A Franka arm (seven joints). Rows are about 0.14 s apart.
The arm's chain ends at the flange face. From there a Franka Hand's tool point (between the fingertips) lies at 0.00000 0.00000 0.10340 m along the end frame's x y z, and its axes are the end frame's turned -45 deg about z.
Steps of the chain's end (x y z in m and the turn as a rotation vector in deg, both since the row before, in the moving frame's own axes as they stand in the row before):
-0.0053 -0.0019 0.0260 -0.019 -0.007 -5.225
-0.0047 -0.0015 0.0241 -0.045 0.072 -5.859
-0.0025 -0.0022 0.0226 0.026 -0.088 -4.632
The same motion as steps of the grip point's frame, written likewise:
-0.0024 -0.0051 0.0260 -0.008 -0.018 -5.225
-0.0022 -0.0042 0.0241 -0.083 0.019 -5.859
-0.0003 -0.0035 0.0226 0.081 -0.044 -4.632

